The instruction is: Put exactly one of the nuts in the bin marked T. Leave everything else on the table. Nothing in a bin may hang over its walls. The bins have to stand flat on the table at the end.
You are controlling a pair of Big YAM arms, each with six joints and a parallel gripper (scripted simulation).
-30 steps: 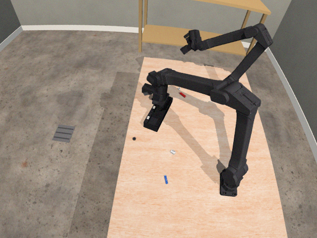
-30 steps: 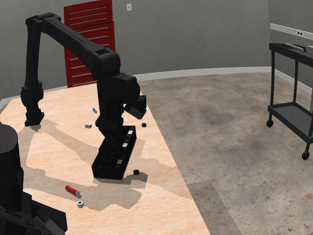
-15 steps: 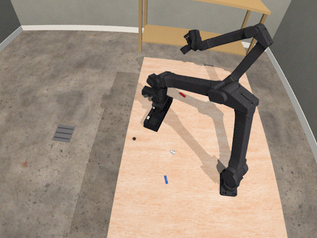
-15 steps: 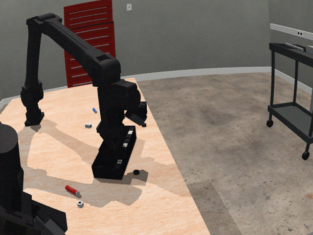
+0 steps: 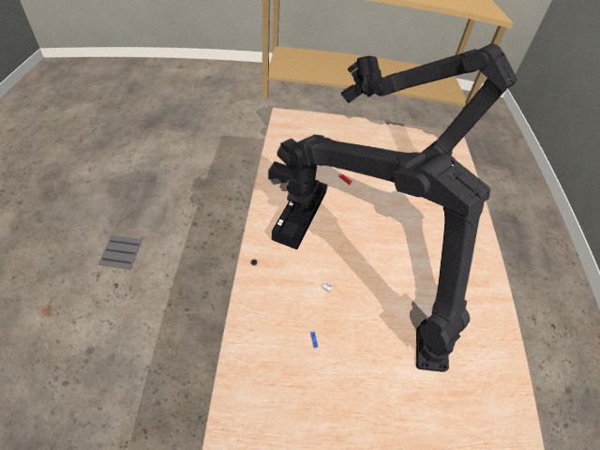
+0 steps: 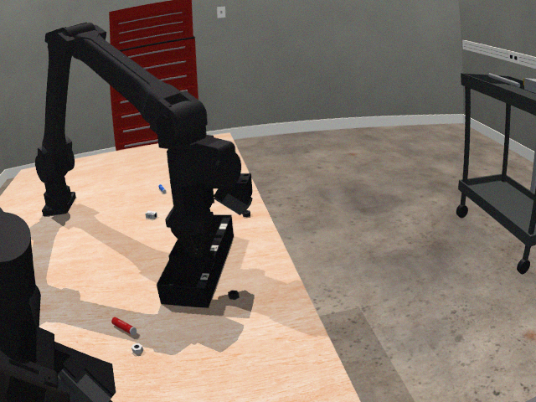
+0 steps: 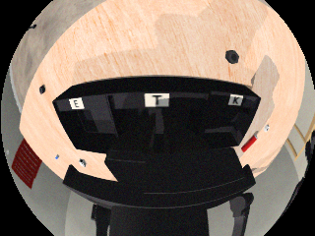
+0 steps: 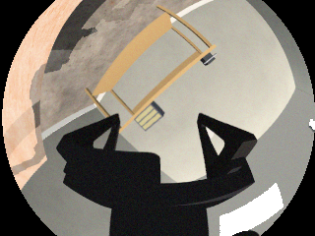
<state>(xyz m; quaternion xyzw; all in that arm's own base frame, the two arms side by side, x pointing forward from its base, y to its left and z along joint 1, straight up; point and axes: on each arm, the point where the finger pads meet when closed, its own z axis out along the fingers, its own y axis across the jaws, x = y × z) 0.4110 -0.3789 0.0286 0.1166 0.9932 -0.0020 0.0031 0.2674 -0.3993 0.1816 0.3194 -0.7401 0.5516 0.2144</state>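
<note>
My left hand is 10 mm above the black bin. From my left hand the other things lie so: grey nut (240 mm to the right, 90 mm behind, 20 mm below); then blue cylinder (390 mm to the left, 110 mm behind, 20 mm below); then red cylinder (190 mm to the right, 120 mm behind, 20 mm below).
</note>
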